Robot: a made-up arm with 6 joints. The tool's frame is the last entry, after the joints. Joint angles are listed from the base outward.
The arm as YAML. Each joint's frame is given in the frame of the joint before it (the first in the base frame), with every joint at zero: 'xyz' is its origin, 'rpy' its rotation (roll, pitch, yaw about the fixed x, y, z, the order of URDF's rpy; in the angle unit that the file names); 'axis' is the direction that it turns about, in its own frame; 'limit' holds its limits. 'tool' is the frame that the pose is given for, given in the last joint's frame.
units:
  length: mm
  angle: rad
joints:
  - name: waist
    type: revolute
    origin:
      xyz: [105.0, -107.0, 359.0]
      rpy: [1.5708, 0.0, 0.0]
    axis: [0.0, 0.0, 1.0]
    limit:
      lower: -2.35
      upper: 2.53
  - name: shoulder
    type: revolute
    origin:
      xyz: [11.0, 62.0, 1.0]
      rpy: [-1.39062, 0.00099, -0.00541]
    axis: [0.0, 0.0, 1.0]
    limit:
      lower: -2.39
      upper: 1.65
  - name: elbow
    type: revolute
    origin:
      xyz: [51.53, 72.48, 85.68]
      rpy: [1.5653, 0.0, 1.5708]
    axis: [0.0, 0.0, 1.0]
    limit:
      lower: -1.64
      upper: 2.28
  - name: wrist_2
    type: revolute
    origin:
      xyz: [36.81, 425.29, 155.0]
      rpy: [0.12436, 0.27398, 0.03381]
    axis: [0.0, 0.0, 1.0]
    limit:
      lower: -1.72
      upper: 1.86
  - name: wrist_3
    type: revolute
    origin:
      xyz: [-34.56, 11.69, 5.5]
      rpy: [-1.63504, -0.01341, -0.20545]
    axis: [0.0, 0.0, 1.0]
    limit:
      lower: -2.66
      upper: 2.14
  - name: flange
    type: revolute
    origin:
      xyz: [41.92, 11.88, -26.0]
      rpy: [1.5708, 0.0, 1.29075]
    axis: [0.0, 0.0, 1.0]
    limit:
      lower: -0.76
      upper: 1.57
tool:
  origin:
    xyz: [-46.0, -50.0, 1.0]
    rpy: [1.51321, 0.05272, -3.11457]
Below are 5 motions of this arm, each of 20 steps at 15 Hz.
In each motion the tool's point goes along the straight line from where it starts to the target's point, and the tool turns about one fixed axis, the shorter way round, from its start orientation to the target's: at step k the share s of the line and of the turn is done. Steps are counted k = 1, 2, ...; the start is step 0. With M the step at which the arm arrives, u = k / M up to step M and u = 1 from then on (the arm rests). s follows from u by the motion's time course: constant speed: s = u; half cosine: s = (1 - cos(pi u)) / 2; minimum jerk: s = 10 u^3 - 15 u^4 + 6 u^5.
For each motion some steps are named. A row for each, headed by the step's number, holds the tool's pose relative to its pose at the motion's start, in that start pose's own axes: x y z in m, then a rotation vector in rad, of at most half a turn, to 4 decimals.
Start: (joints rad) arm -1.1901 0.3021 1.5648 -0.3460 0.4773 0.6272
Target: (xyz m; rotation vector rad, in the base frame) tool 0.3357 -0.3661 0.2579 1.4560 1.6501 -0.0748
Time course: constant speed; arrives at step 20
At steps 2, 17, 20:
2: -0.0082 0.0112 0.0010 0.0356 0.0072 -0.0313
17: -0.0697 0.0948 0.0086 0.3022 0.0609 -0.2659
20: -0.0820 0.1115 0.0101 0.3555 0.0716 -0.3128

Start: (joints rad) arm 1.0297 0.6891 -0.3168 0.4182 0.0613 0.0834
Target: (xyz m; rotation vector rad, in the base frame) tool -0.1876 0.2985 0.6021 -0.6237 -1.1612 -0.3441
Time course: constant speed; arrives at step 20
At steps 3, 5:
3: 0.0185 0.0171 -0.0187 -0.0983 -0.0067 -0.0980
5: 0.0308 0.0285 -0.0311 -0.1638 -0.0111 -0.1633

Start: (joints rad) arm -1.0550 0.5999 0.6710 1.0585 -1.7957 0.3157
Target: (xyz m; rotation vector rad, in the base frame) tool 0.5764 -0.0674 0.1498 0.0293 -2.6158 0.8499
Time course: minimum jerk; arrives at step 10
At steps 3, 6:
3: 0.0052 0.0287 0.0230 -0.0117 0.0500 -0.0259
6: 0.0219 0.1200 0.0964 -0.0491 0.2091 -0.1084

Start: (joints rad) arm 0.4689 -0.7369 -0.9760 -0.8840 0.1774 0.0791
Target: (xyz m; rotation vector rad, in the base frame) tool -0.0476 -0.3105 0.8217 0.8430 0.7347 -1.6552
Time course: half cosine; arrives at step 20
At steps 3, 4, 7, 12, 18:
3: -0.0098 0.0059 -0.0230 0.0936 0.0998 -0.0017
4: -0.0172 0.0103 -0.0402 0.1640 0.1749 -0.0030
7: -0.0492 0.0296 -0.1150 0.4689 0.5002 -0.0086
12: -0.1181 0.0709 -0.2757 1.1242 1.1991 -0.0207
18: -0.1760 0.1057 -0.4110 1.6756 1.7873 -0.0308

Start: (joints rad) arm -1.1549 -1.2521 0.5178 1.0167 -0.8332 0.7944
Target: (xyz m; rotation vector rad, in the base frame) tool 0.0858 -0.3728 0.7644 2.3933 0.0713 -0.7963
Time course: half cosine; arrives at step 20
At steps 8, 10, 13, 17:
8: -0.0096 -0.1364 0.1347 0.0242 0.3282 0.3831
10: -0.0139 -0.1975 0.1949 0.0350 0.4750 0.5544
13: -0.0203 -0.2871 0.2834 0.0510 0.6906 0.8062
17: -0.0264 -0.3734 0.3685 0.0663 0.8982 1.0485

